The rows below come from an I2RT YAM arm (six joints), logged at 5 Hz.
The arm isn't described. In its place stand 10 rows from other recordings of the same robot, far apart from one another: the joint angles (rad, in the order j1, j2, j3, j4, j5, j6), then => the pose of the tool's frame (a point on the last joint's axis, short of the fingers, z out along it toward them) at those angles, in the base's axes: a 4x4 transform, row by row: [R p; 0 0 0 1], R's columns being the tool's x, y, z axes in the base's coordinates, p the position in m.
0.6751, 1.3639, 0.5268, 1.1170, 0.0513, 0.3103 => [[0.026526 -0.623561 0.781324 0.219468], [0.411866 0.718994 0.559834 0.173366], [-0.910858 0.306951 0.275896 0.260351], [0 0 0 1]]
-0.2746, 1.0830, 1.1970, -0.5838, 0.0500, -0.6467 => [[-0.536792 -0.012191 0.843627 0.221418], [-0.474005 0.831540 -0.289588 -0.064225], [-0.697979 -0.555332 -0.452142 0.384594], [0 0 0 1]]
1.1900, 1.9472, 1.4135, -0.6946, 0.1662, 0.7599 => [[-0.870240 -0.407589 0.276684 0.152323], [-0.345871 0.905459 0.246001 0.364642], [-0.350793 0.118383 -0.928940 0.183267], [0 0 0 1]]
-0.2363, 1.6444, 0.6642, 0.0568, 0.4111, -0.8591 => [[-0.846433 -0.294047 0.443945 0.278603], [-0.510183 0.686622 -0.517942 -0.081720], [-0.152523 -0.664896 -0.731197 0.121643], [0 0 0 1]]
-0.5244, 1.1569, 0.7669, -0.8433, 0.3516, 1.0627 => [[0.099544 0.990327 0.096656 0.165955], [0.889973 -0.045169 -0.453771 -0.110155], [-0.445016 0.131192 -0.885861 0.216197], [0 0 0 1]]
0.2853, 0.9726, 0.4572, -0.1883, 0.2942, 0.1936 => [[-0.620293 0.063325 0.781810 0.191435], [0.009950 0.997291 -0.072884 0.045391], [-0.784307 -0.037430 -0.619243 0.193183], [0 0 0 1]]
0.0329, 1.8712, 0.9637, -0.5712, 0.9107, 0.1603 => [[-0.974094 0.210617 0.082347 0.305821], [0.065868 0.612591 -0.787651 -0.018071], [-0.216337 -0.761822 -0.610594 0.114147], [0 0 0 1]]
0.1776, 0.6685, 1.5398, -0.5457, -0.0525, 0.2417 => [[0.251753 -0.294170 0.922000 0.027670], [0.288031 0.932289 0.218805 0.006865], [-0.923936 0.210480 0.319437 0.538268], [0 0 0 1]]
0.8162, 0.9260, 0.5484, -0.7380, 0.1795, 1.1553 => [[-0.854999 0.295251 0.426385 0.113627], [0.404833 0.893822 0.192854 0.111574], [-0.324172 0.337505 -0.883744 0.192015], [0 0 0 1]]
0.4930, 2.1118, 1.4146, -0.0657, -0.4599, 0.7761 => [[-0.929485 -0.077939 0.360531 0.396739], [0.213209 0.684076 0.697554 0.231085], [-0.300997 0.725235 -0.619221 0.155311], [0 0 0 1]]
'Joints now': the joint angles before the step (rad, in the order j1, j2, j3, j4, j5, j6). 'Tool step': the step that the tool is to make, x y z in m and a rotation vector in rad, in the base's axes. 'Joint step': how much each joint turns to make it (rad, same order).
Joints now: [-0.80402, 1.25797, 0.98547, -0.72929, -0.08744, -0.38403]
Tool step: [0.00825, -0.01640, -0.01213, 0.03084, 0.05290, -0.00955]
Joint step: [-0.01901, 0.09474, 0.03401, 0.00057, 0.00996, -0.01703]
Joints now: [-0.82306, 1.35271, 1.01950, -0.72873, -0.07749, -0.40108]
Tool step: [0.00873, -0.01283, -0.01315, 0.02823, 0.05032, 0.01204]
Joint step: [-0.00735, 0.08685, 0.02995, 0.00016, 0.00691, -0.02553]
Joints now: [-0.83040, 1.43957, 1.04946, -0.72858, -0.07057, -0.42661]
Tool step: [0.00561, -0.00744, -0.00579, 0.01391, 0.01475, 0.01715]
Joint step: [-0.00393, 0.04735, 0.02270, 0.00296, -0.00761, -0.01978]
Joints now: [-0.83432, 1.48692, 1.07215, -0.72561, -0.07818, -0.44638]
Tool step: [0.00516, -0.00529, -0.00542, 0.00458, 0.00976, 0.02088]
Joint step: [0.00035, 0.03640, 0.01406, 0.01075, -0.00468, -0.02049]
